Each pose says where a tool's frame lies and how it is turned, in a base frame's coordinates. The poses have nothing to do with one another.
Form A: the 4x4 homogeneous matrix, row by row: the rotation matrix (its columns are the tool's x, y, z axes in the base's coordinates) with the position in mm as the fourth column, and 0 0 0 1 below. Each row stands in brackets.
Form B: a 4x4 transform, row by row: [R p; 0 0 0 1], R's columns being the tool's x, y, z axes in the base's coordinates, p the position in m. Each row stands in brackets. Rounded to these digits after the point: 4 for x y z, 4 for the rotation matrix.
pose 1, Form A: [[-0.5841, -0.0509, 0.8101, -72.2], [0.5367, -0.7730, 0.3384, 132.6], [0.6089, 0.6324, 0.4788, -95.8], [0, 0, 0, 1]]
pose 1, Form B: [[-0.5841, -0.0509, 0.8101, -0.0722], [0.5367, -0.7730, 0.3384, 0.1326], [0.6089, 0.6324, 0.4788, -0.0958], [0, 0, 0, 1]]
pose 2, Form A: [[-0.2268, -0.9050, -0.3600, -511.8], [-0.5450, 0.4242, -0.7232, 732.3], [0.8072, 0.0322, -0.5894, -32.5], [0, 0, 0, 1]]
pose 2, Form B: [[-0.2268, -0.9050, -0.3600, -0.5118], [-0.5450, 0.4242, -0.7232, 0.7323], [0.8072, 0.0322, -0.5894, -0.0325], [0, 0, 0, 1]]
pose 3, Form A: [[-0.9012, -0.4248, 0.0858, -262.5], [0.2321, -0.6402, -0.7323, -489.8], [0.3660, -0.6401, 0.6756, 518.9], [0, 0, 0, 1]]
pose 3, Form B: [[-0.9012, -0.4248, 0.0858, -0.2625], [0.2321, -0.6402, -0.7323, -0.4898], [0.3660, -0.6401, 0.6756, 0.5189], [0, 0, 0, 1]]
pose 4, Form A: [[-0.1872, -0.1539, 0.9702, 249.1], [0.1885, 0.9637, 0.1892, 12.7], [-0.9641, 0.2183, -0.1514, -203.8], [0, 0, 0, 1]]
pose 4, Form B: [[-0.1872, -0.1539, 0.9702, 0.2491], [0.1885, 0.9637, 0.1892, 0.0127], [-0.9641, 0.2183, -0.1514, -0.2038], [0, 0, 0, 1]]
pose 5, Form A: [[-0.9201, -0.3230, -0.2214, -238.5], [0.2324, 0.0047, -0.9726, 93.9], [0.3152, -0.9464, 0.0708, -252.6], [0, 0, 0, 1]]
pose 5, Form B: [[-0.9201, -0.3230, -0.2214, -0.2385], [0.2324, 0.0047, -0.9726, 0.0939], [0.3152, -0.9464, 0.0708, -0.2526], [0, 0, 0, 1]]
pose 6, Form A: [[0.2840, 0.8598, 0.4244, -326.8], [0.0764, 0.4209, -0.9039, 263.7], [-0.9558, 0.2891, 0.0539, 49.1], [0, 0, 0, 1]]
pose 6, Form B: [[0.2840, 0.8598, 0.4244, -0.3268], [0.0764, 0.4209, -0.9039, 0.2637], [-0.9558, 0.2891, 0.0539, 0.0491], [0, 0, 0, 1]]
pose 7, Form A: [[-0.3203, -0.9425, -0.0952, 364.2], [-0.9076, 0.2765, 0.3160, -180.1], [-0.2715, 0.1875, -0.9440, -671.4], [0, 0, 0, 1]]
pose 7, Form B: [[-0.3203, -0.9425, -0.0952, 0.3642], [-0.9076, 0.2765, 0.3160, -0.1801], [-0.2715, 0.1875, -0.9440, -0.6714], [0, 0, 0, 1]]
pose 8, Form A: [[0.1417, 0.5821, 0.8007, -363.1], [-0.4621, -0.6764, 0.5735, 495.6], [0.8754, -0.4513, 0.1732, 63.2], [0, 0, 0, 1]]
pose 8, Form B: [[0.1417, 0.5821, 0.8007, -0.3631], [-0.4621, -0.6764, 0.5735, 0.4956], [0.8754, -0.4513, 0.1732, 0.0632], [0, 0, 0, 1]]
